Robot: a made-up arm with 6 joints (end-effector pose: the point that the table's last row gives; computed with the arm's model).
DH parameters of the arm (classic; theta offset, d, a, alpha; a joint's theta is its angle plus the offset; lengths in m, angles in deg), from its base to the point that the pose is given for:
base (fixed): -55.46 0 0.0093 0
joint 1: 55.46 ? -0.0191 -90
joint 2: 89.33 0 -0.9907 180
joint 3: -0.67 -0.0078 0.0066 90
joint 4: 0 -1.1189 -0.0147 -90
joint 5: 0 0.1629 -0.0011 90
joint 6: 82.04 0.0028 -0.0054 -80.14
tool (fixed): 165.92 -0.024 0 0
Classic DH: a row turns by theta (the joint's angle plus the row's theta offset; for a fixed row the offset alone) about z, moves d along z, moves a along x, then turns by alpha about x.
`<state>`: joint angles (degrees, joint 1 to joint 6).
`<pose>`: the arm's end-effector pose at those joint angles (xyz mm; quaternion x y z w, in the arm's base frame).
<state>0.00 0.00 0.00 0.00 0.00 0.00</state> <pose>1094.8 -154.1 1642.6 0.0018 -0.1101 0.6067 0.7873</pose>
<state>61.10 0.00 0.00 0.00 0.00 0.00</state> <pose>660.1 875.4 1642.6 0.0575 -0.0939 0.9226 0.3697</pose>
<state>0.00 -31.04 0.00 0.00 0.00 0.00</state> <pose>432.2 -154.1 2074.3 -0.1606 -0.3168 0.5850 0.7291</pose>
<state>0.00 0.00 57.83 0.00 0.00 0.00</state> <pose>582.4 -154.1 2597.1 -0.2918 -0.4771 0.5319 0.6359</pose>
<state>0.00 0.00 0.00 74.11 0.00 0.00</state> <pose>1094.8 -48.7 1795.9 -0.4730 0.2777 0.5505 0.6294</pose>
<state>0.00 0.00 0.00 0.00 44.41 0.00</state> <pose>1109.5 -154.1 1649.6 -0.2276 -0.3995 0.5623 0.6873</pose>
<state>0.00 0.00 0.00 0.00 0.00 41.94</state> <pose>1094.8 -171.5 1642.6 -0.2801 0.1143 0.6059 0.7358</pose>
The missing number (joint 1, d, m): 0.6654
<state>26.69 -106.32 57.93 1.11 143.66 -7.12</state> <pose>-1772.5 -1061.5 655.5 0.2599 0.2741 0.6791 0.6294</pose>
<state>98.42 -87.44 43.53 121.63 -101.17 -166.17</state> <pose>176.3 -1859.8 1476.0 -0.6337 0.6446 0.4230 0.0636</pose>
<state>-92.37 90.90 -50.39 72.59 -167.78 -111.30</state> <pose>-40.1 -184.4 -142.0 -0.0500 0.9472 -0.3034 0.0913</pose>
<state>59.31 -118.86 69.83 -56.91 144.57 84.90</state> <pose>-925.9 -1797.0 154.4 -0.8326 0.3596 0.4089 0.1015</pose>
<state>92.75 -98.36 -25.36 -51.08 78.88 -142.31</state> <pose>138.6 -569.3 1523.8 -0.4204 0.1542 0.2980 0.8430</pose>
